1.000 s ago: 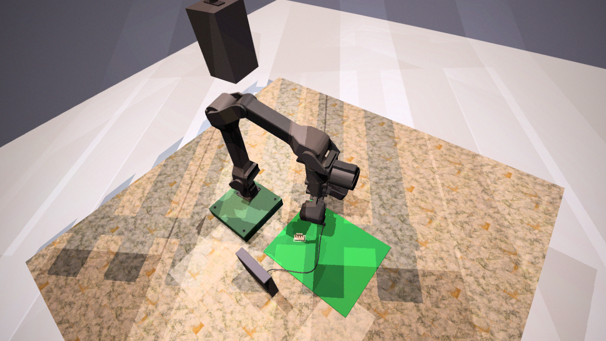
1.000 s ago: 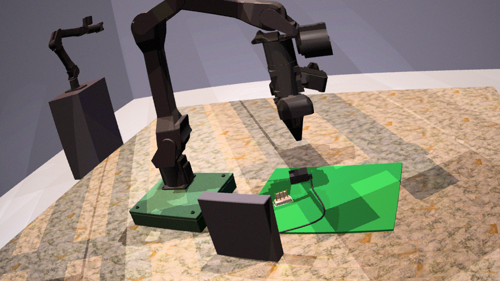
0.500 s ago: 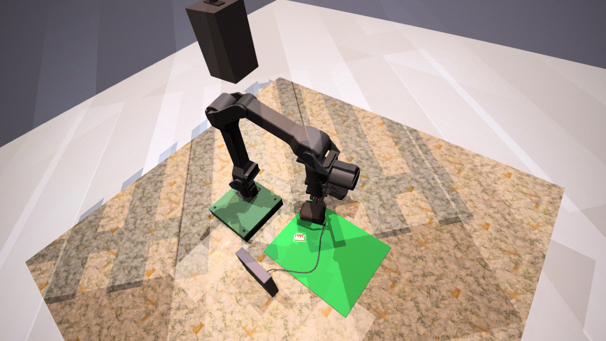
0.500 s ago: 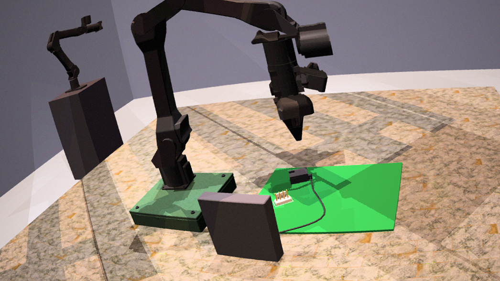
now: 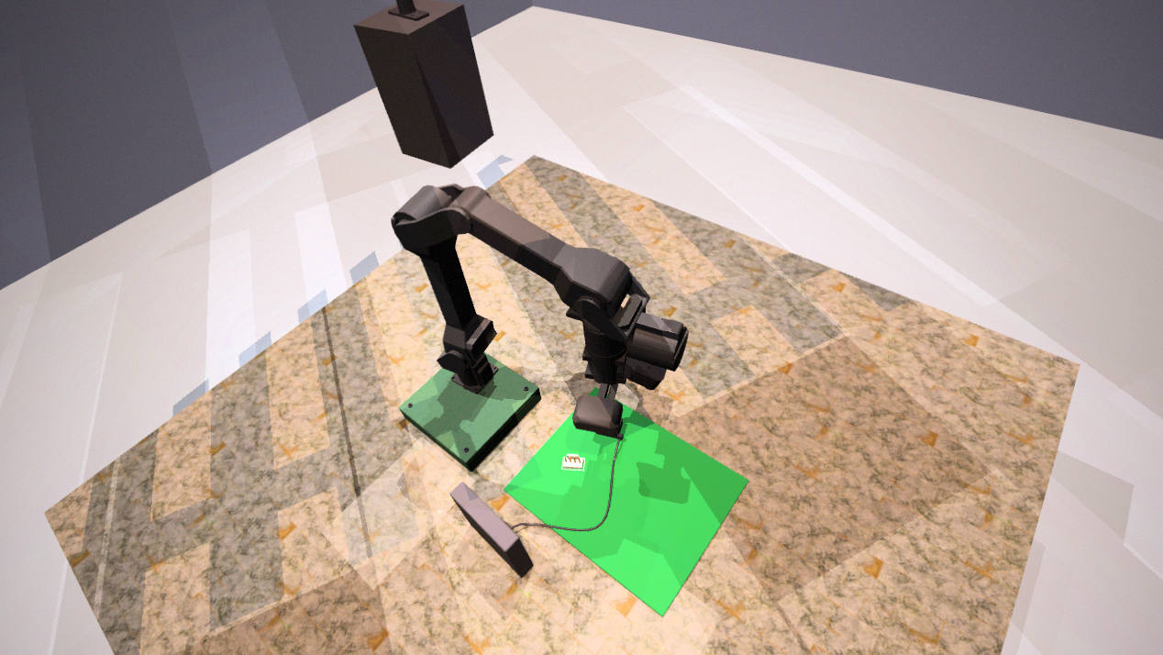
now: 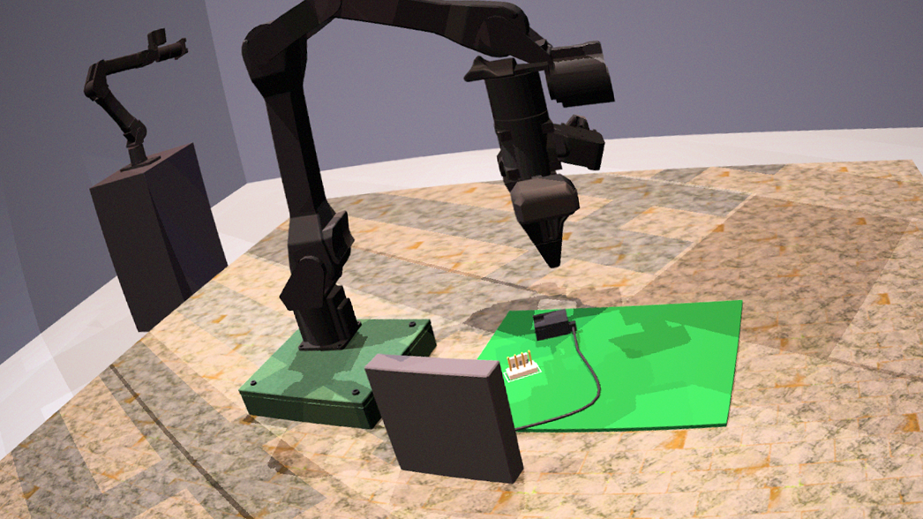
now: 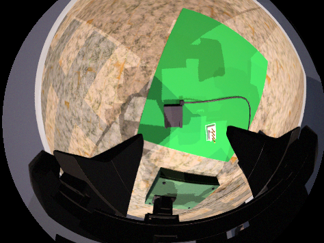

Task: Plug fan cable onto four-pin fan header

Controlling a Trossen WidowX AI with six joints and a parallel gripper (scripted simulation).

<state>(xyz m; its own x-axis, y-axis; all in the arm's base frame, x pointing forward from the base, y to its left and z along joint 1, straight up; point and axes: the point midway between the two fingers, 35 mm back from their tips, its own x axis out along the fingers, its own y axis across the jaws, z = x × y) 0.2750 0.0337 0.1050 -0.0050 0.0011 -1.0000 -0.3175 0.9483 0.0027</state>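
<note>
My gripper tip is 20 mm past the dark fan plug, 10 mm to the right of it and 90 mm above it. The rest, counted from my gripper tip: green board: 60 mm ahead, 70 mm to the right, 120 mm below; then dark fan: 50 mm behind, 240 mm to the right, 50 mm below; then four-pin fan header: 30 mm behind, 80 mm to the right, 110 mm below.
</note>
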